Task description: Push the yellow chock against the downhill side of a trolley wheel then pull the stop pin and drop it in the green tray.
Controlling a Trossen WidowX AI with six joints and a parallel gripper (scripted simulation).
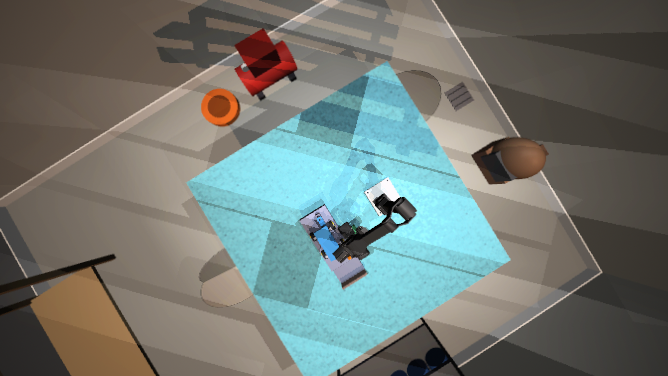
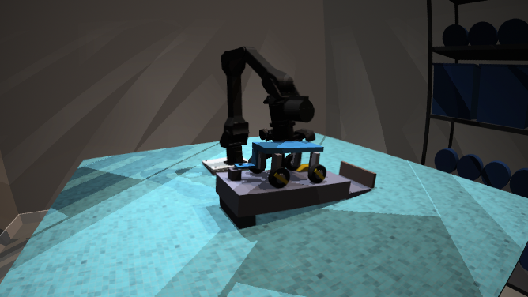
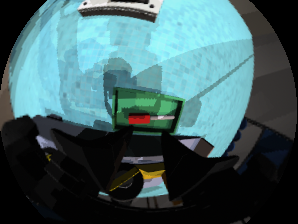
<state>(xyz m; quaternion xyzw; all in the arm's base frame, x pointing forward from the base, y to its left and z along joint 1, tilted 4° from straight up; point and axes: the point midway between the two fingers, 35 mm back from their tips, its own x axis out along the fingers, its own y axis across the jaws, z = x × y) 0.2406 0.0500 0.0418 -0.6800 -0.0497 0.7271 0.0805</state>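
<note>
The red-headed stop pin is 30 mm below my gripper tip and 10 mm to the left of it. The rest, counted from my gripper tip: yellow chock (60 mm ahead, 30 mm above, 20 mm to the left); green tray (50 mm below, 10 mm behind); grey ramp (100 mm ahead, 90 mm to the right).
</note>
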